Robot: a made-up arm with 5 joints. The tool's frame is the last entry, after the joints. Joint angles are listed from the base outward.
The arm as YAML. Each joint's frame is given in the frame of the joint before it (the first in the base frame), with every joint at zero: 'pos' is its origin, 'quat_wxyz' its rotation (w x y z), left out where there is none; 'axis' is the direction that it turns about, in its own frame. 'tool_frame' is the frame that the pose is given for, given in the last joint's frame.
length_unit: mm
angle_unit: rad
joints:
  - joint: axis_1
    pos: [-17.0, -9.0, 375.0]
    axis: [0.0, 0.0, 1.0]
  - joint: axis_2
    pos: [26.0, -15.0, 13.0]
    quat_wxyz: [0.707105, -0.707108, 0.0, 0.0]
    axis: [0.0, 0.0, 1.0]
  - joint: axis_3
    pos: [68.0, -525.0, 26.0]
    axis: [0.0, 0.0, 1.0]
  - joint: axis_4
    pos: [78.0, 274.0, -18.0]
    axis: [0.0, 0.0, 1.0]
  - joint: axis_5
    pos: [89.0, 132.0, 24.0]
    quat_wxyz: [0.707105, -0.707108, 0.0, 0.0]
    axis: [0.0, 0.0, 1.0]
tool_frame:
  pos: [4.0, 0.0, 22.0]
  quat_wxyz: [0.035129, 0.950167, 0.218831, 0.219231]
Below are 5 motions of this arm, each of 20 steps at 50 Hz.
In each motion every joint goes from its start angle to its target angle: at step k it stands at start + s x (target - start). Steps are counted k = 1, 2, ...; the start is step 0. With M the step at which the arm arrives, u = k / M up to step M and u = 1 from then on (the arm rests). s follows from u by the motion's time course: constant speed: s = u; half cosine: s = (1 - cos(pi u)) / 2; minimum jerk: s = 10 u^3 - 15 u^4 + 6 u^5.
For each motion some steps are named. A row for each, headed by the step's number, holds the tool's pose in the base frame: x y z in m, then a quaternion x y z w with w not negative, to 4 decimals.
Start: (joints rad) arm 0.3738 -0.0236 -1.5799 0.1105 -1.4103
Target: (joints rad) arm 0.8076 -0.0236 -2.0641 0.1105 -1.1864
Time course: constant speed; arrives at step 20
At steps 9, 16, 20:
9: 0.3657 0.2605 1.1686 -0.2352 -0.6621 0.3337 0.6284
16: 0.2842 0.2832 1.2304 -0.1414 -0.7319 0.3196 0.5850
20: 0.2355 0.2849 1.2617 -0.0816 -0.7646 0.3102 0.5590

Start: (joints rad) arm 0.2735 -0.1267 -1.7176 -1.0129 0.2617
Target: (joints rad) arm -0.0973 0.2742 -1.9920 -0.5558 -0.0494
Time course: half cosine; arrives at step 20
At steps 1, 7, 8, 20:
1: 0.1964 0.0669 1.2403 0.4505 -0.8191 -0.0072 0.3550
7: 0.2904 0.0610 1.2337 0.3635 -0.8275 -0.0452 0.4255
8: 0.3160 0.0563 1.2301 0.3394 -0.8274 -0.0556 0.4439
20: 0.5327 -0.0454 1.1628 0.1223 -0.7818 -0.1479 0.5933

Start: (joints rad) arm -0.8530 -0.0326 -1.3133 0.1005 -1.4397
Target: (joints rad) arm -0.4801 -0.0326 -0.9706 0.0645 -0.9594
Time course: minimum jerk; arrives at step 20
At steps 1, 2, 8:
1: 0.3514 -0.3987 0.9653 -0.5310 -0.1824 -0.0719 0.8244
2: 0.3526 -0.3978 0.9642 -0.5292 -0.1831 -0.0719 0.8254
8: 0.3967 -0.3546 0.9179 -0.4527 -0.2056 -0.0701 0.8648

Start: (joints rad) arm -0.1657 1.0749 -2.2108 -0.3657 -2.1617
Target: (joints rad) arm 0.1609 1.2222 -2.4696 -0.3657 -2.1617
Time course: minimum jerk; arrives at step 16
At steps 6, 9, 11, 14, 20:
6: 0.9490 -0.0620 0.6025 -0.6756 -0.3666 0.3647 0.5256
9: 0.9548 0.0458 0.5938 -0.6612 -0.4133 0.3806 0.4972
11: 0.9516 0.1107 0.5884 -0.6509 -0.4410 0.3891 0.4800
14: 0.9453 0.1626 0.5840 -0.6418 -0.4631 0.3954 0.4662
20: 0.9445 0.1677 0.5835 -0.6409 -0.4652 0.3960 0.4648

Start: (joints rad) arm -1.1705 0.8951 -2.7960 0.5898 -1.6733
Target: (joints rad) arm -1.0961 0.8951 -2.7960 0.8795 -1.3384
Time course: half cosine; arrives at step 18
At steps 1, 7, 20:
1: 0.3472 -0.8145 0.8716 -0.6220 -0.0568 -0.1165 0.7722
7: 0.3679 -0.8089 0.8559 -0.5687 -0.0684 -0.1409 0.8075
20: 0.4086 -0.7914 0.8222 -0.4522 -0.0750 -0.1958 0.8669

